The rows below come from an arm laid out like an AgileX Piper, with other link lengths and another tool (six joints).
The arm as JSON. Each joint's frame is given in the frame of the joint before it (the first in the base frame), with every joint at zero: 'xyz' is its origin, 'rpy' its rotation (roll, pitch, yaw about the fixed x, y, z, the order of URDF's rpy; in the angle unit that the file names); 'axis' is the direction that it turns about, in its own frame. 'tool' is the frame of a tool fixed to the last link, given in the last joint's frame.
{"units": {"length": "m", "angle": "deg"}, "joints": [
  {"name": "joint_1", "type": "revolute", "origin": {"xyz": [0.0, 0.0, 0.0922], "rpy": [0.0, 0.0, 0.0]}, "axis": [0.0, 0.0, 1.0]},
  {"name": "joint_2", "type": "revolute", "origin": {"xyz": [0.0, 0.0, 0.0], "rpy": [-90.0, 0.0, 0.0]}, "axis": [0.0, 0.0, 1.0]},
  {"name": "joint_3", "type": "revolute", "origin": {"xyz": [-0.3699, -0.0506, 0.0], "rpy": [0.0, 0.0, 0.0]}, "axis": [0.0, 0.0, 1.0]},
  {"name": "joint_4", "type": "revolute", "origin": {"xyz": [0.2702, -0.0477, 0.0], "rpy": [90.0, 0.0, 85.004]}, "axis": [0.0, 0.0, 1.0]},
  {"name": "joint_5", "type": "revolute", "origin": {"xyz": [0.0, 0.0, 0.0], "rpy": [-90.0, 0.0, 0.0]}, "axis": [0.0, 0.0, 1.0]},
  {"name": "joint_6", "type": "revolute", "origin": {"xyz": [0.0, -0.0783, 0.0], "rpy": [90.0, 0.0, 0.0]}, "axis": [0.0, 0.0, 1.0]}
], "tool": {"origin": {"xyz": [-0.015, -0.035, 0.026], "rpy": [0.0, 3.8, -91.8]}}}
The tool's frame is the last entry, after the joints.
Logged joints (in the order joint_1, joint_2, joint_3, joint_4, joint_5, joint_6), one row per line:
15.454, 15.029, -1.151, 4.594, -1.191, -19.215
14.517, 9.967, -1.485, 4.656, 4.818, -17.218
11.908, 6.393, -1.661, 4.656, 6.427, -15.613
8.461, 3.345, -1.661, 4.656, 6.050, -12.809
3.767, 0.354, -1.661, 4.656, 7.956, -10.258
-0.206, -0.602, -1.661, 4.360, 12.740, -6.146
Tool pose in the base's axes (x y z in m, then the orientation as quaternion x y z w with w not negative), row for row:
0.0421, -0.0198, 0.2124, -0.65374, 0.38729, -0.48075, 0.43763
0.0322, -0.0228, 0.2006, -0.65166, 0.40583, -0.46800, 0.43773
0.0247, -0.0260, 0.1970, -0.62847, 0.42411, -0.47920, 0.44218
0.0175, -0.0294, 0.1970, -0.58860, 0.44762, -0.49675, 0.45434
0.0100, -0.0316, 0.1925, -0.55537, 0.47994, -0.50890, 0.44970
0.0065, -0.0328, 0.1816, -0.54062, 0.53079, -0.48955, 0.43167
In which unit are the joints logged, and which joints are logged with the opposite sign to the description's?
The joints are logged in degrees. Opposite sign: joint_3.
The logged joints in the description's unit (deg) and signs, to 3 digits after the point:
15.454, 15.029, 1.151, 4.594, -1.191, -19.215
14.517, 9.967, 1.485, 4.656, 4.818, -17.218
11.908, 6.393, 1.661, 4.656, 6.427, -15.613
8.461, 3.345, 1.661, 4.656, 6.050, -12.809
3.767, 0.354, 1.661, 4.656, 7.956, -10.258
-0.206, -0.602, 1.661, 4.360, 12.740, -6.146

